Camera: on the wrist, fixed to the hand. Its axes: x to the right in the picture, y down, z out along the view.
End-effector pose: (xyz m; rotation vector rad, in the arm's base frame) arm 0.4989 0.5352 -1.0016 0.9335 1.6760 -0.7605
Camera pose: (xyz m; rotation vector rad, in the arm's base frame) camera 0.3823 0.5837 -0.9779 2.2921 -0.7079 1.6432
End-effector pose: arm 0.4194 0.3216 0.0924 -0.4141 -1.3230 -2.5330
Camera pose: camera 0.3714 0.2797 -0.0192 -0.4235 0.2543 0.1795
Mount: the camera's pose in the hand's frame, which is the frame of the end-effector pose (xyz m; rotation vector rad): 0.0078 -0.0778 -0.1020 0.1298 0.8079 2.9963
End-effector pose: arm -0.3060 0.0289 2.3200 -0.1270 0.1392 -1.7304
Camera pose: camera -0.3997 0.0359 2.2323 0.6220 0.4199 1.3012
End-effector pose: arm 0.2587 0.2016 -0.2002 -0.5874 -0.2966 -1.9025
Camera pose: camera 0.1585 0.1791 -0.2775 0.2246 0.7261 0.9418
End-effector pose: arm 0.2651 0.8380 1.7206 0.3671 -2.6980 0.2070
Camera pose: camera 0.3186 0.7821 1.8232 -2.6628 -0.2489 0.7714
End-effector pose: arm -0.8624 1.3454 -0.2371 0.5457 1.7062 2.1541
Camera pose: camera -0.9176 1.2803 -0.3332 -0.8142 0.2051 -0.4181
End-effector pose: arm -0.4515 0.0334 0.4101 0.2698 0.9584 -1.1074
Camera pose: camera -0.5694 0.0558 0.3642 1.4925 0.1520 1.8228
